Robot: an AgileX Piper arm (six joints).
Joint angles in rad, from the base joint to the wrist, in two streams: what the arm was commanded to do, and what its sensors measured. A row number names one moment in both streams.
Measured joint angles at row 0: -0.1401 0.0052 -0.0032 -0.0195 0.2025 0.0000
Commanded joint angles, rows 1 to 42: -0.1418 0.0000 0.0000 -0.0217 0.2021 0.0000; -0.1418 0.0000 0.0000 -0.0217 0.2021 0.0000; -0.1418 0.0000 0.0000 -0.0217 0.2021 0.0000; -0.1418 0.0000 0.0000 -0.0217 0.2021 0.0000; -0.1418 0.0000 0.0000 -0.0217 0.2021 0.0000; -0.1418 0.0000 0.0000 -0.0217 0.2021 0.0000; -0.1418 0.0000 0.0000 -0.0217 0.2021 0.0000; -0.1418 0.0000 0.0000 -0.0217 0.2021 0.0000; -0.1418 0.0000 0.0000 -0.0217 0.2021 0.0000; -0.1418 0.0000 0.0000 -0.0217 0.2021 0.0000; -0.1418 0.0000 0.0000 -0.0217 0.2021 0.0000; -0.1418 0.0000 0.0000 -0.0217 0.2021 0.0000; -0.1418 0.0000 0.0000 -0.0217 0.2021 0.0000; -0.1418 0.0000 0.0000 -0.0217 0.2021 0.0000; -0.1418 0.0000 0.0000 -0.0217 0.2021 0.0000; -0.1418 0.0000 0.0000 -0.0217 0.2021 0.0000; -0.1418 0.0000 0.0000 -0.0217 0.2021 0.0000; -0.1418 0.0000 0.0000 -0.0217 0.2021 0.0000; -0.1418 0.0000 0.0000 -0.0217 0.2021 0.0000; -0.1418 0.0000 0.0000 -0.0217 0.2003 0.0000; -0.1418 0.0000 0.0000 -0.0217 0.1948 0.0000; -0.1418 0.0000 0.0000 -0.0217 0.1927 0.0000; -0.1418 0.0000 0.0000 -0.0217 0.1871 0.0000; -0.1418 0.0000 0.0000 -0.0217 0.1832 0.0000; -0.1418 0.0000 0.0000 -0.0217 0.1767 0.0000; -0.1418 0.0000 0.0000 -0.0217 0.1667 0.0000; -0.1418 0.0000 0.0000 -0.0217 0.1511 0.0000; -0.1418 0.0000 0.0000 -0.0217 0.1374 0.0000; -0.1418 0.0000 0.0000 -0.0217 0.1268 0.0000; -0.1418 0.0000 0.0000 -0.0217 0.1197 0.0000; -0.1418 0.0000 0.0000 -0.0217 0.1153 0.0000; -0.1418 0.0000 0.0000 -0.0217 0.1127 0.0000; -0.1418 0.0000 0.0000 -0.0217 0.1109 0.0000; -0.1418 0.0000 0.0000 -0.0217 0.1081 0.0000; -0.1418 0.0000 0.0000 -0.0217 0.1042 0.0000; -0.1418 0.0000 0.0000 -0.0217 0.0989 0.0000; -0.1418 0.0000 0.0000 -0.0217 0.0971 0.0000; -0.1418 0.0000 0.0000 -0.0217 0.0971 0.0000; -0.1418 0.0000 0.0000 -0.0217 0.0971 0.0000; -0.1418 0.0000 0.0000 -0.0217 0.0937 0.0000; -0.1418 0.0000 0.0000 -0.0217 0.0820 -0.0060; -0.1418 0.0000 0.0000 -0.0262 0.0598 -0.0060
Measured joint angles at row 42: -0.1401 0.0052 -0.0032 -0.0195 0.1045 0.0000
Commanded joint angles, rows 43 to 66: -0.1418 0.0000 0.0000 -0.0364 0.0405 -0.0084; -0.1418 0.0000 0.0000 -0.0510 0.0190 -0.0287; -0.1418 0.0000 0.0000 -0.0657 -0.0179 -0.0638; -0.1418 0.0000 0.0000 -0.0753 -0.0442 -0.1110; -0.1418 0.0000 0.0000 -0.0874 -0.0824 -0.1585; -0.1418 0.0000 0.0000 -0.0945 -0.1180 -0.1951; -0.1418 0.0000 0.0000 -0.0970 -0.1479 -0.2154; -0.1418 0.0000 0.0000 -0.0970 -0.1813 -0.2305; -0.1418 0.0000 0.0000 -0.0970 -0.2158 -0.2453; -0.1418 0.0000 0.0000 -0.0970 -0.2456 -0.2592; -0.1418 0.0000 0.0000 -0.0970 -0.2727 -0.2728; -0.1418 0.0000 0.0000 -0.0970 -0.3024 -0.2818; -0.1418 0.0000 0.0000 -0.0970 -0.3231 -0.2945; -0.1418 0.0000 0.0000 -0.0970 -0.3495 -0.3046; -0.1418 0.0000 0.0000 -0.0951 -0.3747 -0.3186; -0.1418 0.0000 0.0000 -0.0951 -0.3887 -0.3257; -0.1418 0.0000 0.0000 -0.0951 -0.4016 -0.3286; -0.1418 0.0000 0.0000 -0.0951 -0.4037 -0.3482; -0.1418 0.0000 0.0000 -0.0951 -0.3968 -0.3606; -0.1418 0.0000 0.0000 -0.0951 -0.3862 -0.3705; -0.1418 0.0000 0.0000 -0.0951 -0.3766 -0.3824; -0.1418 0.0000 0.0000 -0.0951 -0.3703 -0.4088; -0.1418 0.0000 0.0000 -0.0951 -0.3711 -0.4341; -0.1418 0.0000 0.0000 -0.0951 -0.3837 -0.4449
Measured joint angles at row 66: -0.1401 0.0039 -0.0032 -0.0854 -0.3728 -0.3708
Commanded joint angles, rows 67 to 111: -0.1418 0.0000 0.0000 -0.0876 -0.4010 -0.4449; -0.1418 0.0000 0.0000 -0.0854 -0.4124 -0.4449; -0.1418 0.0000 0.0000 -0.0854 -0.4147 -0.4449; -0.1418 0.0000 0.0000 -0.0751 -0.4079 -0.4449; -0.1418 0.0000 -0.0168 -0.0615 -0.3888 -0.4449; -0.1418 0.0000 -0.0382 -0.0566 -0.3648 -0.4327; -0.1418 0.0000 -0.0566 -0.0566 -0.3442 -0.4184; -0.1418 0.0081 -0.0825 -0.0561 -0.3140 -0.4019; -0.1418 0.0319 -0.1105 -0.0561 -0.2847 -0.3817; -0.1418 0.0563 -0.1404 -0.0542 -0.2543 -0.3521; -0.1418 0.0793 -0.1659 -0.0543 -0.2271 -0.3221; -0.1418 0.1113 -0.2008 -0.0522 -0.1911 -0.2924; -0.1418 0.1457 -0.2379 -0.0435 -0.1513 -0.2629; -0.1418 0.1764 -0.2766 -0.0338 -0.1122 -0.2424; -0.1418 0.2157 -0.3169 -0.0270 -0.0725 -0.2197; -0.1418 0.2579 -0.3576 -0.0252 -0.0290 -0.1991; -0.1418 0.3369 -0.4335 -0.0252 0.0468 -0.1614; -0.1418 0.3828 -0.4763 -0.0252 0.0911 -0.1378; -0.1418 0.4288 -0.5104 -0.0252 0.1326 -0.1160; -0.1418 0.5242 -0.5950 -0.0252 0.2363 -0.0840; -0.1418 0.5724 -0.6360 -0.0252 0.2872 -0.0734; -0.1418 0.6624 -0.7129 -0.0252 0.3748 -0.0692; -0.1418 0.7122 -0.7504 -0.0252 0.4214 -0.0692; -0.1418 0.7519 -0.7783 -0.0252 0.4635 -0.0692; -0.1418 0.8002 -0.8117 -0.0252 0.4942 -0.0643; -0.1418 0.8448 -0.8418 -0.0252 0.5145 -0.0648; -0.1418 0.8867 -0.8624 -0.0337 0.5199 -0.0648; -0.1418 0.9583 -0.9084 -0.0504 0.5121 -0.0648; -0.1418 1.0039 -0.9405 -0.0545 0.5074 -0.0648; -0.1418 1.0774 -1.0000 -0.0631 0.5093 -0.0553; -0.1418 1.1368 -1.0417 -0.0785 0.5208 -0.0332; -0.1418 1.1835 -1.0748 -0.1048 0.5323 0.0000; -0.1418 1.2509 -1.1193 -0.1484 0.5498 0.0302; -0.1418 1.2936 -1.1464 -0.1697 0.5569 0.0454; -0.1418 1.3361 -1.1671 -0.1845 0.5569 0.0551; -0.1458 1.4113 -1.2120 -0.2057 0.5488 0.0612; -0.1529 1.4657 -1.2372 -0.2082 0.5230 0.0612; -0.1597 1.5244 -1.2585 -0.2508 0.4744 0.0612; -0.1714 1.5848 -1.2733 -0.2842 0.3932 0.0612; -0.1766 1.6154 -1.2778 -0.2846 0.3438 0.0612; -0.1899 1.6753 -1.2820 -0.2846 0.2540 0.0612; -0.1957 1.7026 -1.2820 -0.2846 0.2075 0.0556; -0.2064 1.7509 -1.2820 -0.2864 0.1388 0.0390; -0.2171 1.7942 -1.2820 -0.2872 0.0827 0.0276; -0.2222 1.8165 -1.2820 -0.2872 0.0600 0.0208
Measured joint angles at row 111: -0.1997 1.7389 -1.2766 -0.2702 0.1645 0.0503
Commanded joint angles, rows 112 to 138: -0.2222 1.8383 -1.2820 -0.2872 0.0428 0.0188; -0.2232 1.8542 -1.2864 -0.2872 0.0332 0.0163; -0.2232 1.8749 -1.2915 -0.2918 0.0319 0.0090; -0.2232 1.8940 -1.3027 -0.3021 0.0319 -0.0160; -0.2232 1.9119 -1.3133 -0.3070 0.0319 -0.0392; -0.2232 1.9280 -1.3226 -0.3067 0.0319 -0.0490; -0.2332 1.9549 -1.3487 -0.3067 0.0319 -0.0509; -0.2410 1.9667 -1.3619 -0.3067 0.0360 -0.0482; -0.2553 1.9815 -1.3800 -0.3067 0.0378 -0.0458; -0.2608 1.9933 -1.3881 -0.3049 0.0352 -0.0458; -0.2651 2.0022 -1.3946 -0.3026 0.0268 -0.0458; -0.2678 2.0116 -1.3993 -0.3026 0.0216 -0.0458; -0.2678 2.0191 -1.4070 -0.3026 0.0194 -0.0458; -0.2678 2.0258 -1.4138 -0.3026 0.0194 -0.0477; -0.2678 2.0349 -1.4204 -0.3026 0.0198 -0.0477; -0.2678 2.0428 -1.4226 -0.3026 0.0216 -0.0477; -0.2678 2.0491 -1.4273 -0.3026 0.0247 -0.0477; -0.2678 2.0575 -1.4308 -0.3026 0.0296 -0.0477; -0.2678 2.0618 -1.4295 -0.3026 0.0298 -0.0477; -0.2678 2.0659 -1.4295 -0.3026 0.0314 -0.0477; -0.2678 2.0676 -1.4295 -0.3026 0.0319 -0.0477; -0.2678 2.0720 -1.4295 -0.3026 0.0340 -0.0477; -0.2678 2.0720 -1.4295 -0.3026 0.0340 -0.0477; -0.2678 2.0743 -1.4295 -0.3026 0.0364 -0.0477; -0.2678 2.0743 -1.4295 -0.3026 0.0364 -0.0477; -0.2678 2.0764 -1.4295 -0.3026 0.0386 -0.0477; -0.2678 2.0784 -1.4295 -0.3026 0.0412 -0.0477
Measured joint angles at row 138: -0.2662 2.0769 -1.4248 -0.2937 0.0224 -0.0422
